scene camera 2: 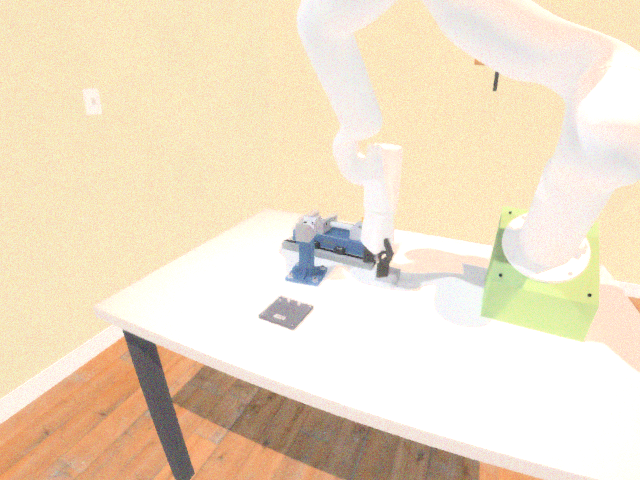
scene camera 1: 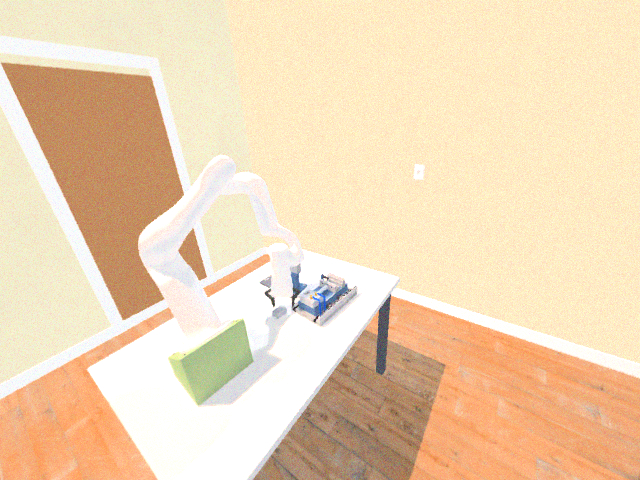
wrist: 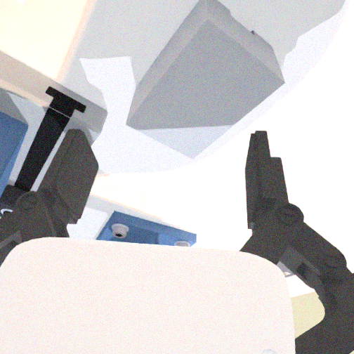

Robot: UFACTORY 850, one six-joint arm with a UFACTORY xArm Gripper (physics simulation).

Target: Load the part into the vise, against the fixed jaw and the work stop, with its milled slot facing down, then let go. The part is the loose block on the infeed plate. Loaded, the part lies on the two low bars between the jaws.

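Note:
The loose block (scene camera 1: 279,312) (scene camera 2: 395,276) (wrist: 210,80) is grey and lies beside the vise's near end, on a pale rounded patch. Its plain top shows in the wrist view; its milled slot cannot be made out. My gripper (scene camera 1: 283,306) (scene camera 2: 383,262) (wrist: 166,147) points down, open and empty. In the wrist view the block lies beyond the fingertips, toward the top of the picture, and is not between them. The vise (scene camera 1: 310,306) (scene camera 2: 341,241) (wrist: 7,142) is blue with grey jaws. The low bars and work stop cannot be made out clearly.
A blue post (scene camera 1: 295,279) (scene camera 2: 306,254) with a grey head stands beside the vise; its bolted foot (wrist: 152,237) shows between the fingers. A dark flat plate (scene camera 1: 266,281) (scene camera 2: 285,312) lies on the table. The arm stands on a green base (scene camera 1: 219,364) (scene camera 2: 537,310).

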